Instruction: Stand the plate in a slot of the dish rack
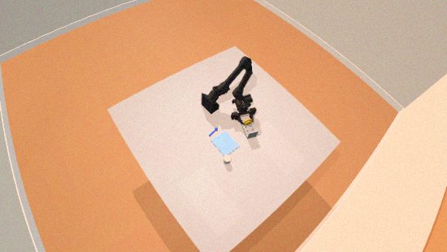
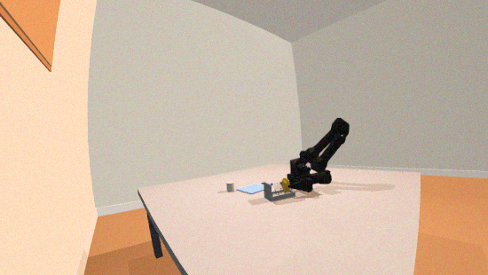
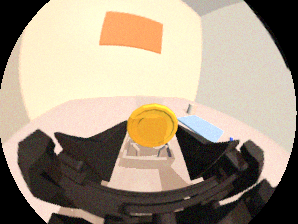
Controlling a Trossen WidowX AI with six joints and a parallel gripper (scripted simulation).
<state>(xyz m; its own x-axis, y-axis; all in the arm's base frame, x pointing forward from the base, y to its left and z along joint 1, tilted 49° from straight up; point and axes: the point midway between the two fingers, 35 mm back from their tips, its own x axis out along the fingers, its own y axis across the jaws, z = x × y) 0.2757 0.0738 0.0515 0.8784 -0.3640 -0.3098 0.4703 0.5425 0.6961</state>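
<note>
Right now my gripper tip is 1 cm past the plate. Round my gripper tip: cup 30 cm to the right, 7 cm ahead, 3 cm below; then blue utensil 20 cm to the right, 14 cm behind, 5 cm below; then grey dish rack 3 cm below, 3 cm ahead, 1 cm to the right.
</note>
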